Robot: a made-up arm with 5 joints. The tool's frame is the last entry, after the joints. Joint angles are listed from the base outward.
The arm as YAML. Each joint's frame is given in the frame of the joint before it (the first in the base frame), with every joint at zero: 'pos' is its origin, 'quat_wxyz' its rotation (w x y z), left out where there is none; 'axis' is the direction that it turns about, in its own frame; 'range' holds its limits. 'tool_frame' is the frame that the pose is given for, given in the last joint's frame.
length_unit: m
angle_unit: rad
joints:
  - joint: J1
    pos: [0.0, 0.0, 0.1]
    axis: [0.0, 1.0, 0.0]
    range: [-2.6, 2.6]
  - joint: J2
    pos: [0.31, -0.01, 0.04]
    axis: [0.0, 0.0, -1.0]
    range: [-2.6, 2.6]
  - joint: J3
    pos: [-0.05, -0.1, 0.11]
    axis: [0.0, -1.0, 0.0]
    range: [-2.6, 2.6]
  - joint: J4
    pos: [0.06, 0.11, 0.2]
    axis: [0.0, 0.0, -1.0]
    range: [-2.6, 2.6]
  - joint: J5
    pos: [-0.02, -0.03, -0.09]
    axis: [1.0, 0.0, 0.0]
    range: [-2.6, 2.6]
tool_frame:
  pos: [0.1, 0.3, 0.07]
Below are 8 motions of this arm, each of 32 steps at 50 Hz.
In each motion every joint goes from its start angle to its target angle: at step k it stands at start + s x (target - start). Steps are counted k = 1, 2, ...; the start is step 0. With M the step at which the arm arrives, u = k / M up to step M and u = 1 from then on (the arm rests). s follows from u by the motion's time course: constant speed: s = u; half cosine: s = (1 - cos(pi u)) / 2; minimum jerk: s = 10 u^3 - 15 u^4 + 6 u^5.
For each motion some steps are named. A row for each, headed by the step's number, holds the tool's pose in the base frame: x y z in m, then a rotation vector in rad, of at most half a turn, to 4 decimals.
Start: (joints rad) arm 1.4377 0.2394 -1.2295 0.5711 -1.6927
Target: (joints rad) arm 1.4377 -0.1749 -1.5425 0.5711 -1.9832
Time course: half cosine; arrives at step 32
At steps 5, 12, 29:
5: -0.0171 -0.0024 -0.0137 0.9667 -2.1778 -1.7535
12: 0.0035 -0.0397 0.0088 0.8891 -1.9747 -1.9484
29: 0.0729 -0.1524 0.0187 0.6853 -1.3472 -2.3330

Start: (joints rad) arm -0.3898 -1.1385 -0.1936 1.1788 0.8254
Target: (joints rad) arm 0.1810 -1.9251 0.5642 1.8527 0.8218
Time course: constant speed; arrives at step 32
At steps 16, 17, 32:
16: 0.3156 0.0515 0.6917 1.0068 -0.0970 0.0716
17: 0.3269 0.0419 0.6883 1.0308 -0.0754 0.0654
32: 0.5386 -0.0875 0.5629 1.3549 0.3552 -0.1293

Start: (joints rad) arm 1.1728 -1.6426 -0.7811 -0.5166 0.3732
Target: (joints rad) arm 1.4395 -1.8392 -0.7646 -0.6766 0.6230
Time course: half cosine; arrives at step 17
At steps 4, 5, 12, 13, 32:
4: 0.3438 0.1339 0.1701 0.9701 1.9267 2.0071
5: 0.3490 0.1329 0.1642 1.0041 1.9500 2.0181
12: 0.3851 0.1283 0.1036 -1.1885 -1.9596 -1.9323
13: 0.3880 0.1282 0.0960 -1.1922 -1.9355 -1.9004
32: 0.3927 0.1282 0.0813 -1.1968 -1.8887 -1.8409

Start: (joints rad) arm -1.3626 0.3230 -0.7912 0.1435 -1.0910
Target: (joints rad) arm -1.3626 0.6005 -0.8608 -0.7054 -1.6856
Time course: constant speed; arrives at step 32
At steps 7, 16, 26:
7: 0.1116 0.1547 0.3908 -0.8553 -0.3851 -0.4461
16: 0.1039 0.1442 0.3575 -1.0115 -0.5002 -0.3404
26: 0.1076 0.1256 0.3337 -1.1701 -0.6661 -0.2572

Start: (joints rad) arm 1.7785 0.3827 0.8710 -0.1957 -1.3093
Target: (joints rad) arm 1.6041 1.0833 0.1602 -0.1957 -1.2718
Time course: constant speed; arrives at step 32
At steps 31, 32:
31: -0.0017 -0.0169 -0.3838 -1.7547 1.6405 0.4024
32: -0.0019 -0.0178 -0.3824 -1.7540 1.6699 0.3803

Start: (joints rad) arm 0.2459 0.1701 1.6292 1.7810 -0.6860
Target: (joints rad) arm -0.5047 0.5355 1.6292 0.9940 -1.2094
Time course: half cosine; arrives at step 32
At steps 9, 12, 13, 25, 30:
9: 0.3213 -0.0893 0.5065 0.5607 -0.6412 -1.7304
12: 0.3005 -0.0708 0.5328 0.4972 -0.7300 -1.7376
13: 0.2925 -0.0648 0.5416 0.4734 -0.7613 -1.7439
25: 0.1857 -0.0327 0.6133 0.1986 -1.0440 -1.9539
30: 0.1610 -0.0346 0.6216 0.1489 -1.0765 -2.0222

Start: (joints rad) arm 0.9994 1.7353 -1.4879 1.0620 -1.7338
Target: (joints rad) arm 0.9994 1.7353 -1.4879 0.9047 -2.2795
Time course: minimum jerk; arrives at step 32
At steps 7, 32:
7: 0.1961 0.2389 -0.1068 -0.1514 -2.6623 -0.0327
32: 0.2382 0.2281 0.0295 -0.2346 -2.7334 -0.7400

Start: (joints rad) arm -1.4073 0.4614 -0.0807 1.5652 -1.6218
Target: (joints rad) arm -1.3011 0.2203 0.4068 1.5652 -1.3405
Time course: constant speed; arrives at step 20
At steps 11, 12, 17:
11: 0.0902 -0.1122 0.4836 0.3024 0.1937 -1.6390
12: 0.0880 -0.1135 0.4926 0.3180 0.1571 -1.6430
17: 0.0731 -0.1160 0.5359 0.3967 -0.0269 -1.6496

